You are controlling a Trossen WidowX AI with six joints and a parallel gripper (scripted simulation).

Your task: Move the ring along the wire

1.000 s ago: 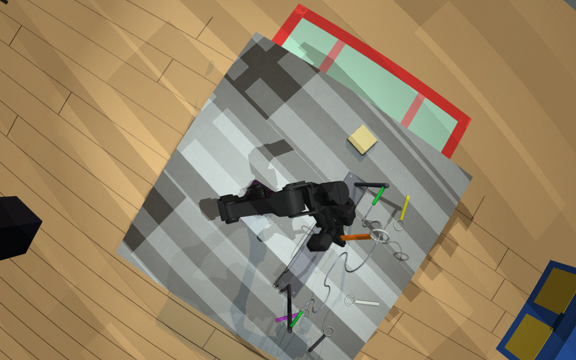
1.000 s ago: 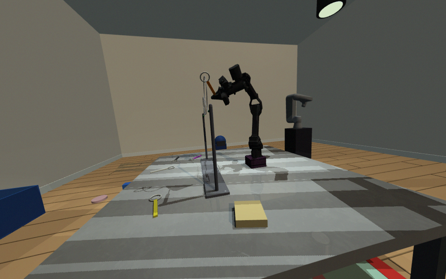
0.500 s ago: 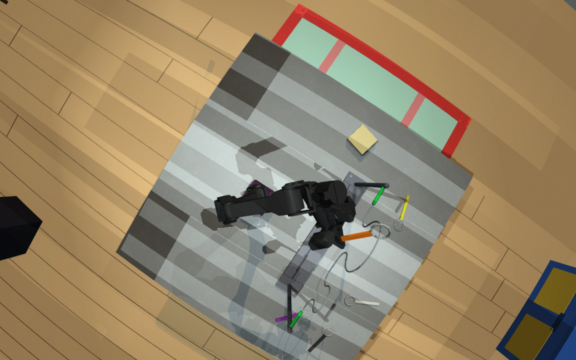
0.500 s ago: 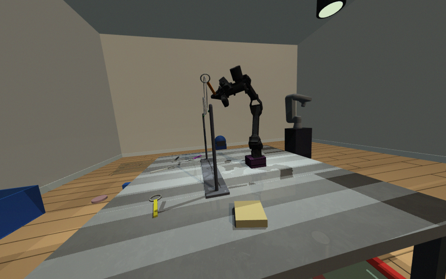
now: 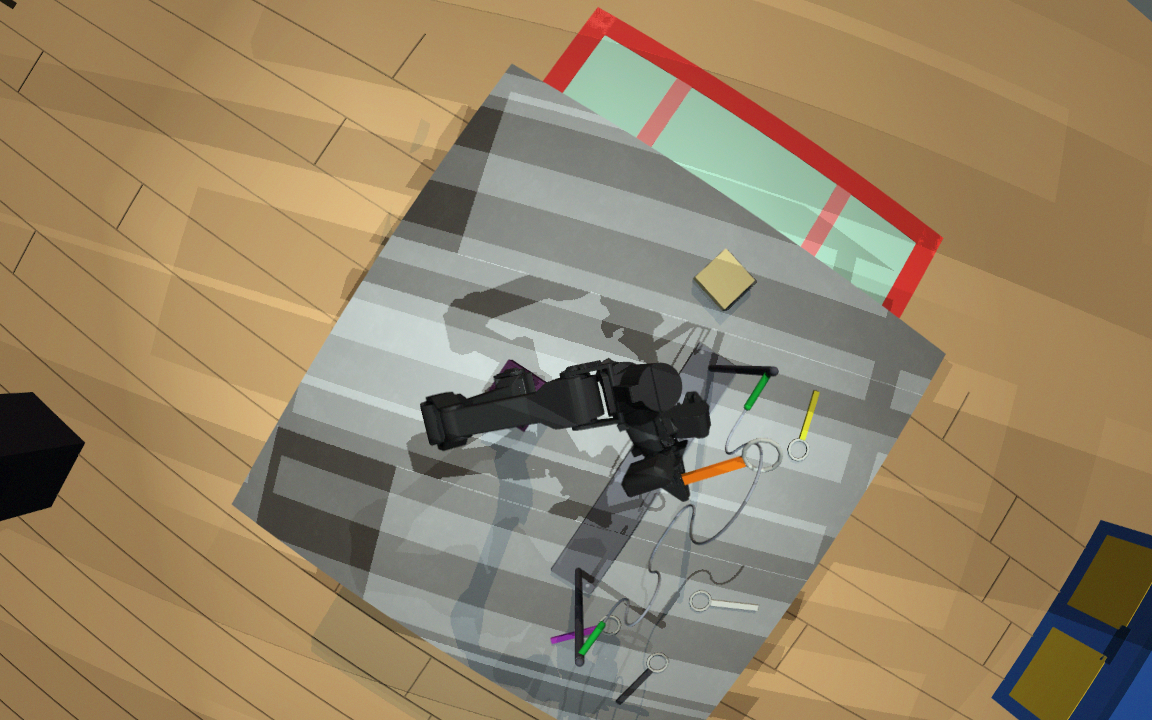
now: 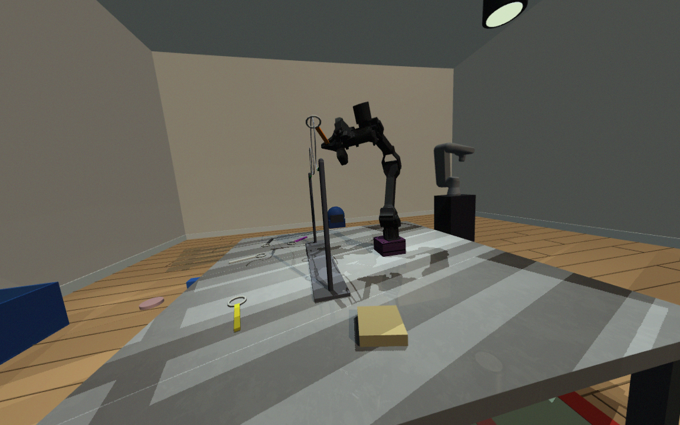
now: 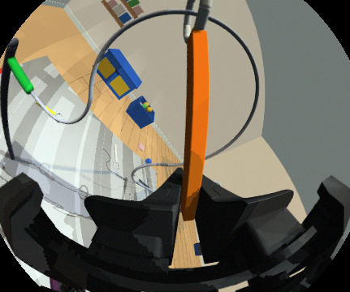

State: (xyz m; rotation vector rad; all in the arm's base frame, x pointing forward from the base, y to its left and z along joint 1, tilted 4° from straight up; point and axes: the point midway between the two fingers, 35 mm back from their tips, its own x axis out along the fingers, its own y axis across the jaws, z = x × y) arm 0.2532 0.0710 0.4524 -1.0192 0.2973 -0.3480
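My gripper tip is now 80 mm to the right of the ring with orange handle, 40 mm below it and 10 mm short of it. Round my gripper tip: yellow-handled ring (490 mm below, 300 mm ahead, 250 mm to the left); then purple-handled ring (490 mm below, 430 mm to the right, 170 mm ahead); then tan block (480 mm below, 420 mm to the left, 70 mm behind).
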